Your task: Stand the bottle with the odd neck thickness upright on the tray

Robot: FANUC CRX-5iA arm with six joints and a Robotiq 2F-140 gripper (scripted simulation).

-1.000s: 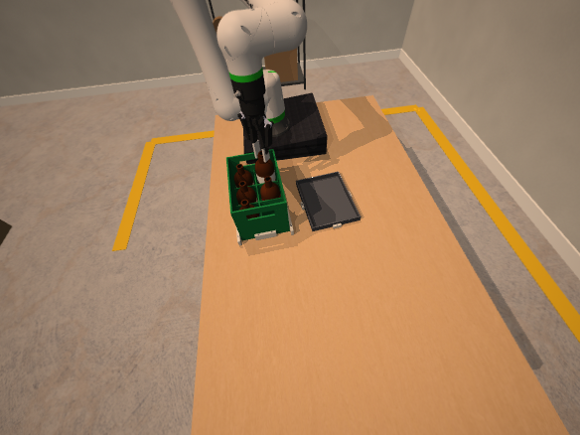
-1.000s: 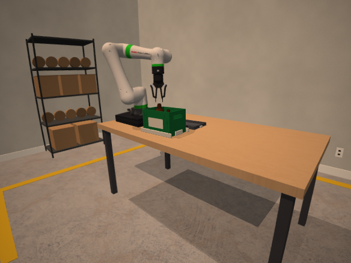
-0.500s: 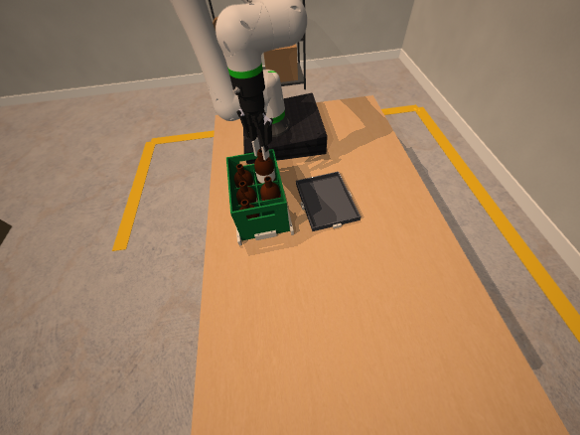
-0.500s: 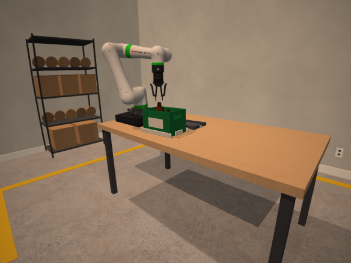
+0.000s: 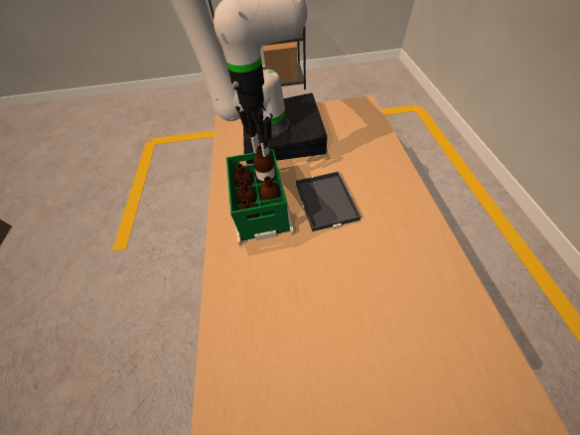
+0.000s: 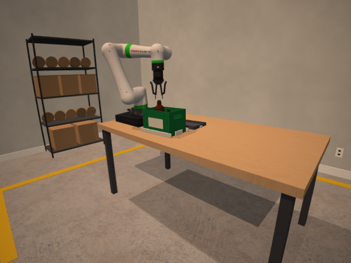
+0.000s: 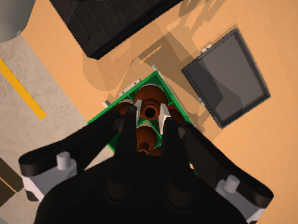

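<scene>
Right now the glass bottle is 90 mm below my hand. Also, from my hand: dark grey tray 230 mm below, 220 mm to the left, 120 mm ahead; green crate 160 mm below, 90 mm ahead, 50 mm to the right.
</scene>
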